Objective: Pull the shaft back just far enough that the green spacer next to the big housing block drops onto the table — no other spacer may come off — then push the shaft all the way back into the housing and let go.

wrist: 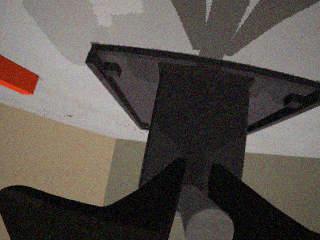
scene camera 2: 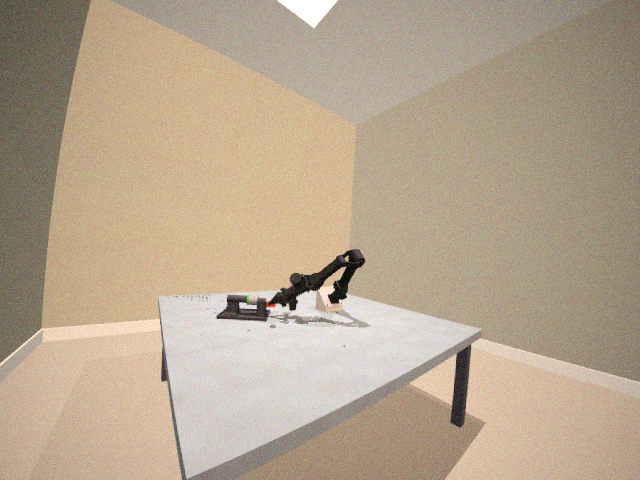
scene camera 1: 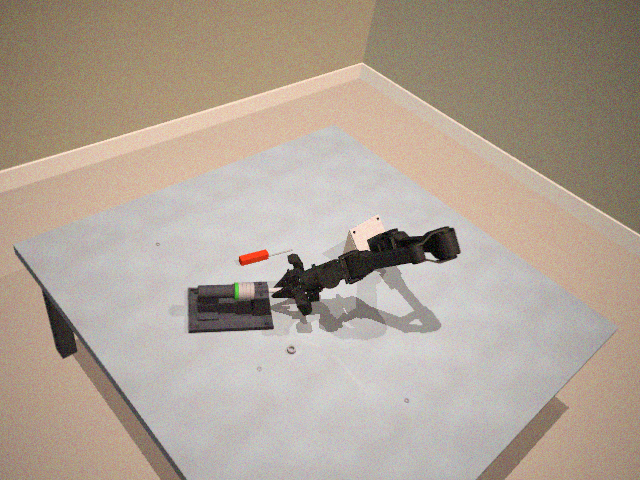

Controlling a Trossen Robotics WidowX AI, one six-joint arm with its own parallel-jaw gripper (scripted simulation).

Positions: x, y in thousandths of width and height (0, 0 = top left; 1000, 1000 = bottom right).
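My gripper (scene camera 1: 424, 614) is visible, and the wrist view likewise shows the gripper (wrist: 614, 702).
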